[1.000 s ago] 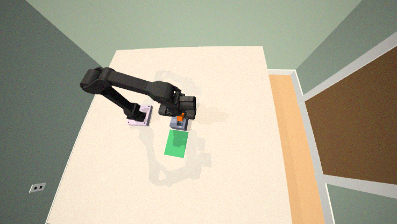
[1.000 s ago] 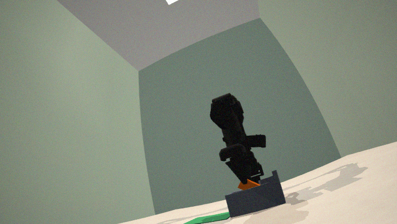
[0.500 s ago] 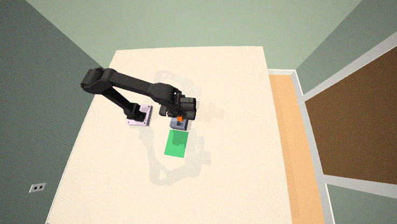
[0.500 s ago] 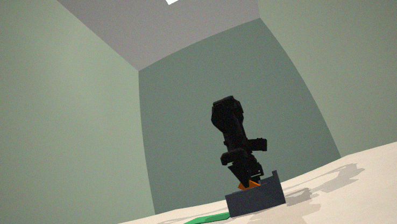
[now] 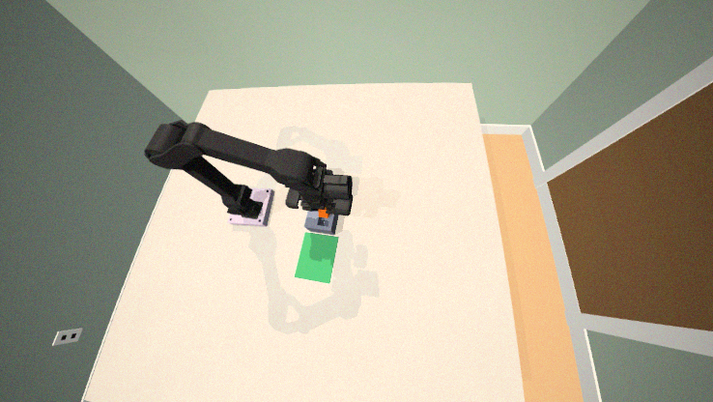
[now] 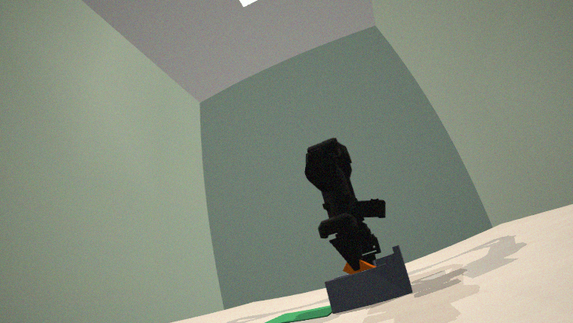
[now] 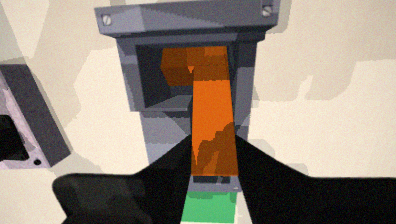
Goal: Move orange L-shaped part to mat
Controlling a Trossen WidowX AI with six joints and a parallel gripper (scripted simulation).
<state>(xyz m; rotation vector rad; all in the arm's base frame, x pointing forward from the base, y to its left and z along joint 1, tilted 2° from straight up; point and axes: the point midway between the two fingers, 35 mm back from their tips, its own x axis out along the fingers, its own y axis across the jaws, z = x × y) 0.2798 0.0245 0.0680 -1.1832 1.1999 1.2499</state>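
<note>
My gripper tip is now 1 cm past the green mat, 14 cm to the left of it and 8 cm above it. Round my gripper tip: orange L-shaped part (2 cm behind, 3 cm to the left, 3 cm below).
</note>
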